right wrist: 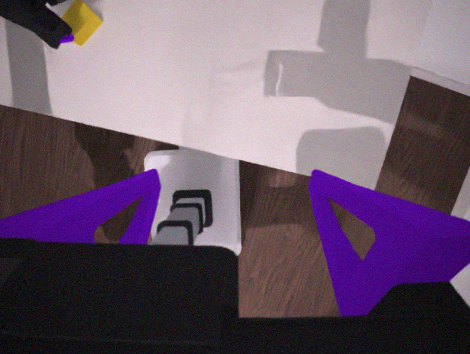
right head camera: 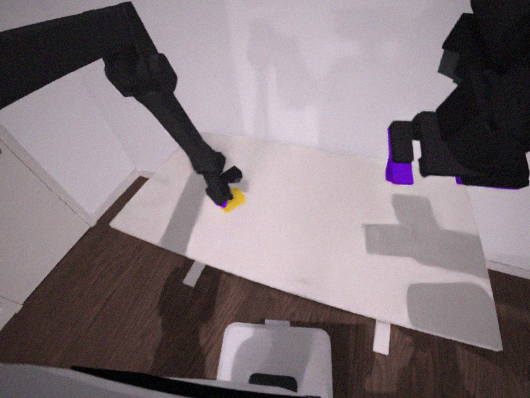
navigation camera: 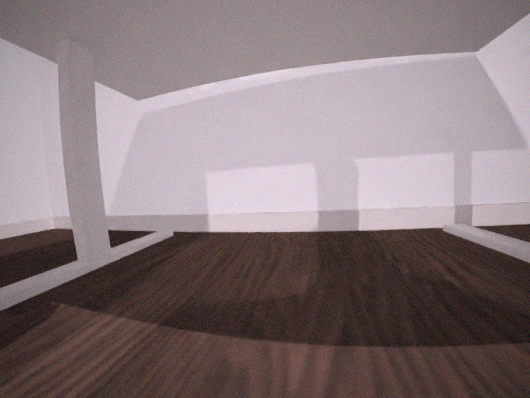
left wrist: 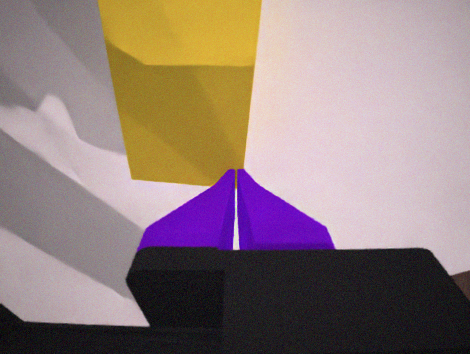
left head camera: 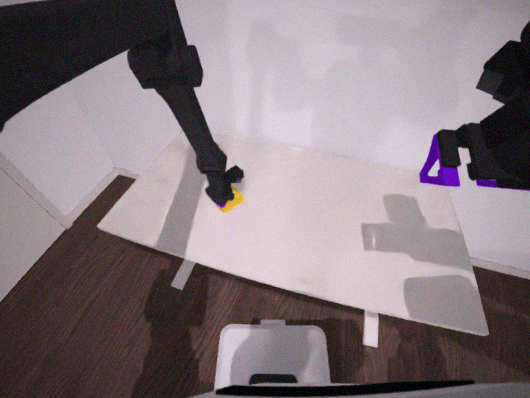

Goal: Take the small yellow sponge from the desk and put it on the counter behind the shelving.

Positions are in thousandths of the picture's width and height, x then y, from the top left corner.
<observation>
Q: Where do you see a white desk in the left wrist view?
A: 750, 338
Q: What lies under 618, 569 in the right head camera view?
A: A white desk.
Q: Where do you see a white desk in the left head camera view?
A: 699, 594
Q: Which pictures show my right gripper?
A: The right wrist view, the right head camera view and the left head camera view only.
</observation>
